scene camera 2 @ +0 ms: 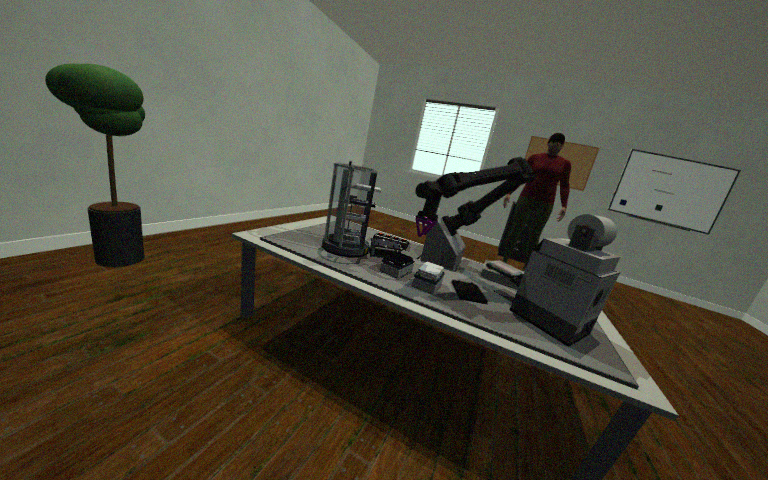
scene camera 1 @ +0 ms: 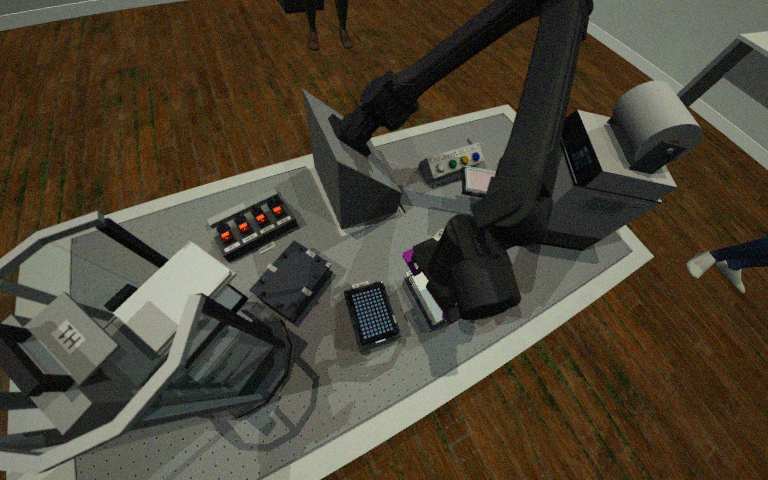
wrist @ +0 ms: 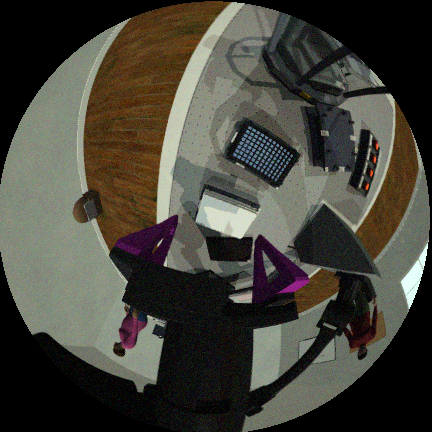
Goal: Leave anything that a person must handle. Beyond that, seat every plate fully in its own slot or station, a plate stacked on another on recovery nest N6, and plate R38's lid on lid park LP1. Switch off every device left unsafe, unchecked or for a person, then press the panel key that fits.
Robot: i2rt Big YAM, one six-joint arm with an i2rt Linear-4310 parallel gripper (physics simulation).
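Frame: origin at the arm's base, x ahead, y right, z down, level; centimetres.
Where they show: gripper, fingertip midpoint: (scene camera 2: 421,235) (scene camera 1: 430,294) (wrist: 218,228); arm's base at its link origin: (scene camera 2: 448,226) (scene camera 1: 348,138) (wrist: 352,273).
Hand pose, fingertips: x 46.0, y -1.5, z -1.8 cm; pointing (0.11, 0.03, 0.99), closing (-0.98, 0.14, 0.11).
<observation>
Each offset is from my fingertips to the top centre of the thing. "spot": to the spot under its first point.
My gripper (scene camera 1: 428,287) (scene camera 2: 425,226) (wrist: 218,228) is open and empty. It hangs above the table near a white-topped plate @[dx -2.4, dy -7.1, dz +13.1 cm] (scene camera 1: 428,297) (scene camera 2: 431,271) (wrist: 226,212), which sits on a dark base. Beside it is a plate with blue wells @[dx -3.6, dy +9.4, dz +14.4 cm] (scene camera 1: 372,312) (wrist: 263,153). A flat black pad @[spot: dx -10.4, dy -23.9, dz +19.9 cm] (scene camera 2: 468,290) (wrist: 229,248) lies on the plate's other side; the arm largely hides it in scene view 1. A dark square station @[dx -18.4, dy +25.0, dz +13.7 cm] (scene camera 1: 294,280) (scene camera 2: 396,262) (wrist: 337,135) stands near four orange-lit switches @[spot: dx -37.0, dy +32.1, dz +17.3 cm] (scene camera 1: 252,226) (wrist: 367,162). A key panel @[dx -42.7, dy -35.0, dz +13.0 cm] (scene camera 1: 453,161) has white, green, yellow and blue buttons. Small labels are unreadable.
A tall round rack @[spot: dx -7.9, dy +31.5, dz -4.1 cm] (scene camera 2: 372,206) holds plates on shelves at one table end. A grey wedge (scene camera 1: 362,186) (scene camera 2: 441,249) (wrist: 335,240) stands midway. A machine with a roll @[dx -14.3, dy -58.0, dz -24.3 cm] (scene camera 1: 614,189) (scene camera 2: 566,288) is at the other end. A pinkish plate @[dx -26.5, dy -34.8, dz +8.2 cm] (scene camera 1: 478,180) lies by the key panel.
</observation>
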